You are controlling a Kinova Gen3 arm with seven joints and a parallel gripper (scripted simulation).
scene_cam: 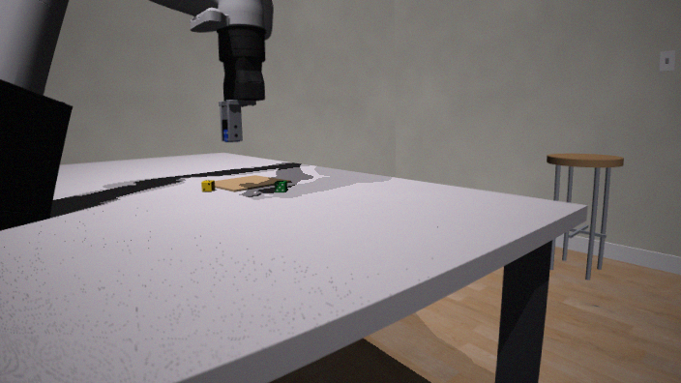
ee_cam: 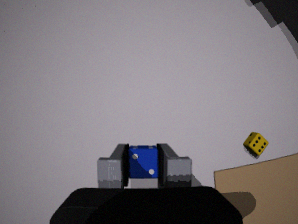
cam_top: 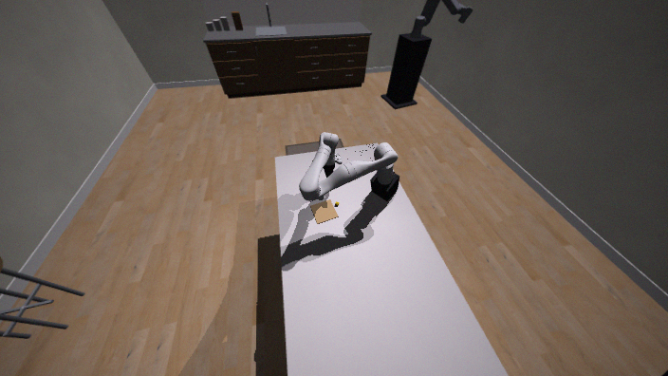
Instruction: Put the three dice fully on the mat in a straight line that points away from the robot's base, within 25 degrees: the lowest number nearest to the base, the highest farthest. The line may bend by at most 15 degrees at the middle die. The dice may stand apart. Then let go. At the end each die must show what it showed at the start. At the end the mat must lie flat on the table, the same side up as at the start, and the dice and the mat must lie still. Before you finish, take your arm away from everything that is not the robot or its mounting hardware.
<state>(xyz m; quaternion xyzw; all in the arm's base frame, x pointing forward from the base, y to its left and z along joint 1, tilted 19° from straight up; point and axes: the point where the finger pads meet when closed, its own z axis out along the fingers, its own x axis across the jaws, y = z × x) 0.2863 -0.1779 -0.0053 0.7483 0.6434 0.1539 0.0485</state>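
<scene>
Now: the yellow die 20 mm ahead of my hand, 130 mm to the left of it and 110 mm below it. From my hand the other things lie so: tan mat: 120 mm ahead, 150 mm to the left, 120 mm below; green die: 100 mm ahead, 10 mm to the left, 110 mm below; blue die: 10 mm below.
</scene>
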